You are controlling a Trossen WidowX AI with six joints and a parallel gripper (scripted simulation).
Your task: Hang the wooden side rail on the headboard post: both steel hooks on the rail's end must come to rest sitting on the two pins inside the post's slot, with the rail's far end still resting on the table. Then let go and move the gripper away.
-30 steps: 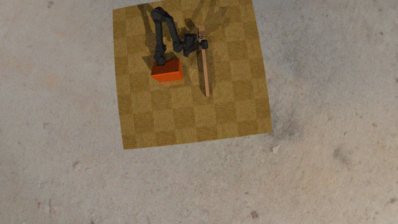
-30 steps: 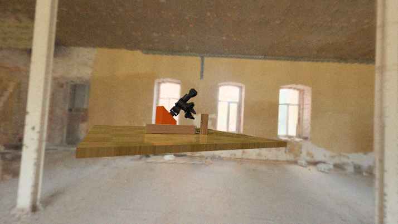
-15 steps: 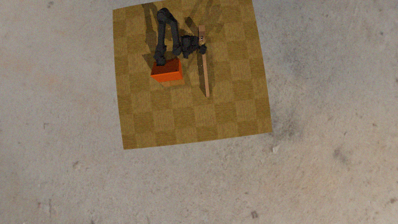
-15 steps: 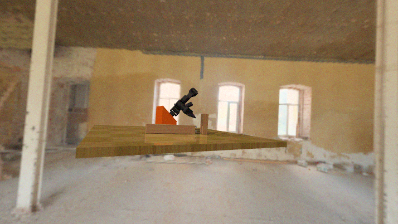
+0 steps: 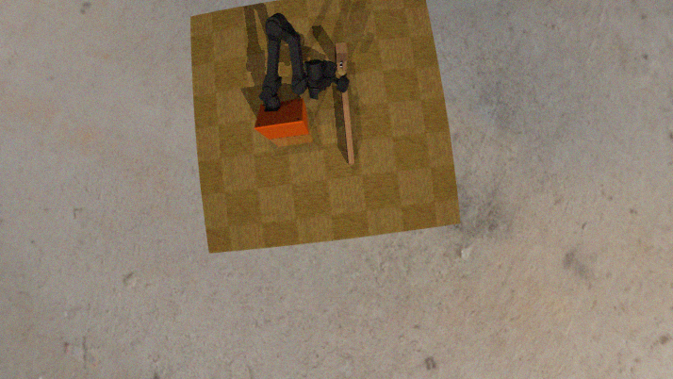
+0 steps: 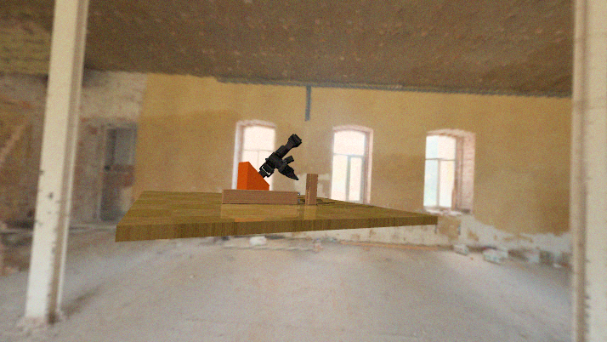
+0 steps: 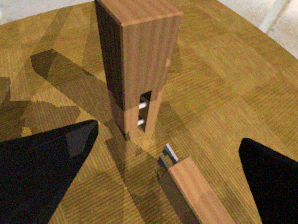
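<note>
Now: the headboard post 9 cm to the left of my gripper tip, 6 cm below it and 1 cm ahead of it.
</note>
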